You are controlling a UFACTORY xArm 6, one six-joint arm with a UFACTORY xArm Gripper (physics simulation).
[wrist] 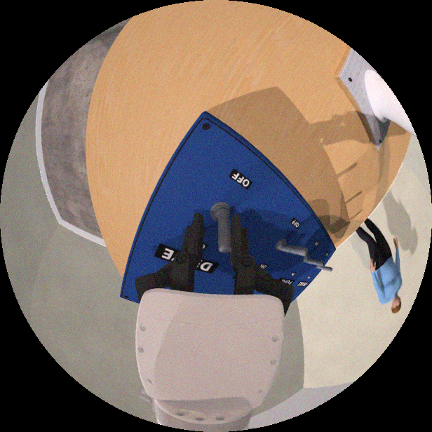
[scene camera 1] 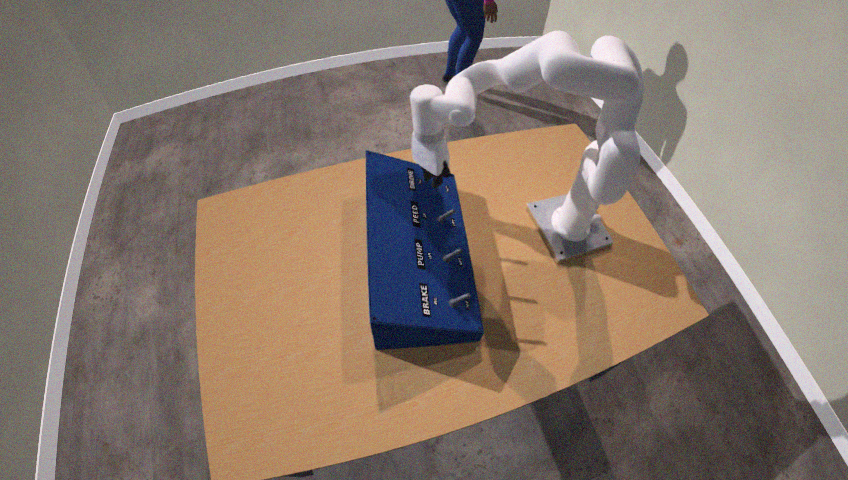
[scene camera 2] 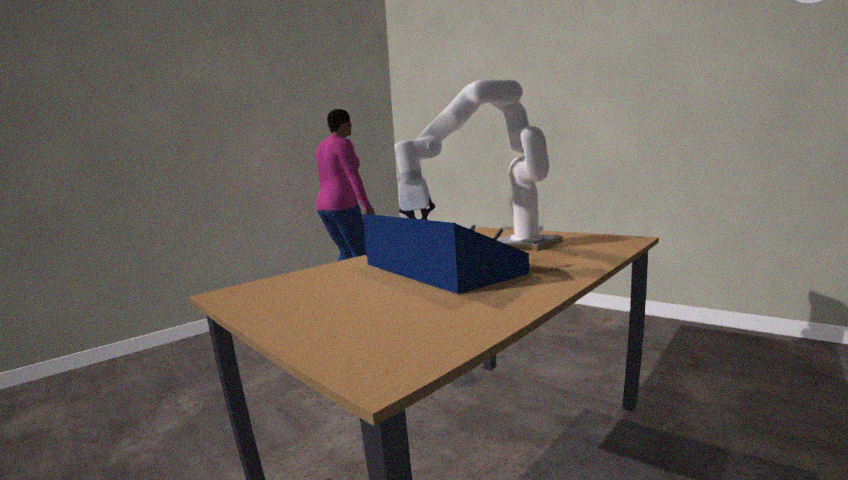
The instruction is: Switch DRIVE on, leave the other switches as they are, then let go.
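Note:
The blue sloped switch panel stands on the table. The DRIVE lever rises between my gripper's black fingers in the wrist view. The fingers stand partly open around it: the right one is close against the lever, and a gap shows at the left one. The lever's exact tilt is hard to tell; the gripper hides it in scene camera 1. The FEED lever, PUMP lever and BRAKE lever lean toward their OFF marks.
The wooden table carries the arm's metal base plate beside the panel's OFF side. A person in a pink top stands behind the table. Another person in light blue shows in the wrist view.

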